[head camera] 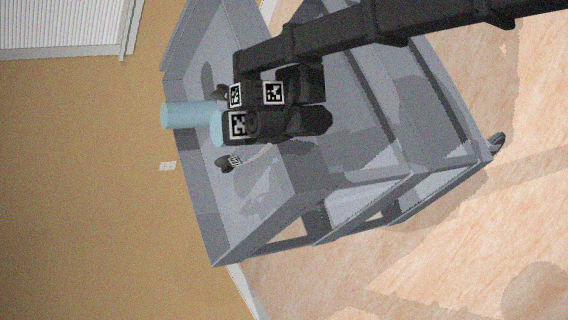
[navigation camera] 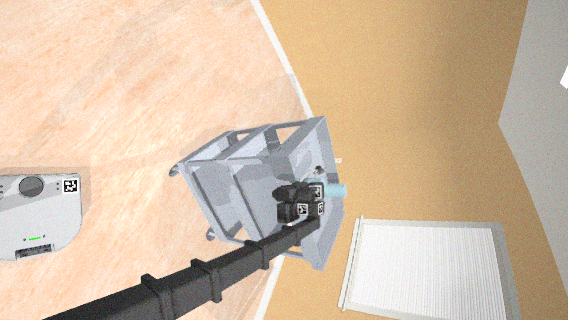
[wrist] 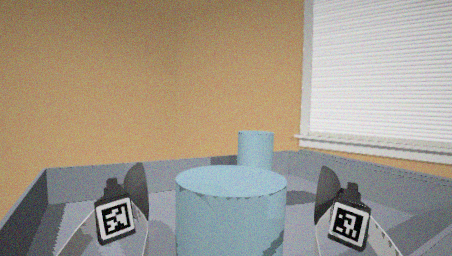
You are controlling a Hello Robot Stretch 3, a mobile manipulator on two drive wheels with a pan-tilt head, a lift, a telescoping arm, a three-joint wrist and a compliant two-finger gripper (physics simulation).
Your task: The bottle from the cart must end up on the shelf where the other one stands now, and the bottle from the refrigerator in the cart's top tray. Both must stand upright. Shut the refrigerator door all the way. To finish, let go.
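Places are measured from the robot's base along level axes (x ahead, y left, z up), in centimetres.
Pixels of known places: gripper, between the fingertips: (head camera: 217, 128); robot's base, origin of its link: (navigation camera: 31, 185).
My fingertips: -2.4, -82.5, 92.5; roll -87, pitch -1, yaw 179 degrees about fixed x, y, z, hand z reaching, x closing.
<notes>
Ahead of a thing's pixels: the offset from my fingertips to its middle, as dx, dy, dz.
Two light-blue cylindrical bottles stand upright in the top tray of the grey cart (head camera: 210, 235) (navigation camera: 322, 247) (wrist: 115, 182). The far bottle {-5.2, -30.1, -5.9} (head camera: 187, 114) (navigation camera: 336, 190) (wrist: 255, 150) is by the tray's wall-side edge. The near bottle {+0.1, +2.3, -5.9} (head camera: 216, 129) (wrist: 230, 220) is mostly hidden under the wrist in the head camera view. My gripper (head camera: 223, 127) (wrist: 231, 185) is open, with one finger on each side of the near bottle and a visible gap on both sides. The near bottle's top face shows in the wrist view. The refrigerator and its shelf do not show.
The tray's raised rim surrounds the bottles. The tan wall (head camera: 100, 200) (navigation camera: 400, 125) (wrist: 150, 90) is close behind the cart, with a blind-covered window (head camera: 60, 22) (navigation camera: 425, 270) (wrist: 380, 70) beside it. My extended arm (head camera: 330, 40) (navigation camera: 180, 280) reaches over the cart.
</notes>
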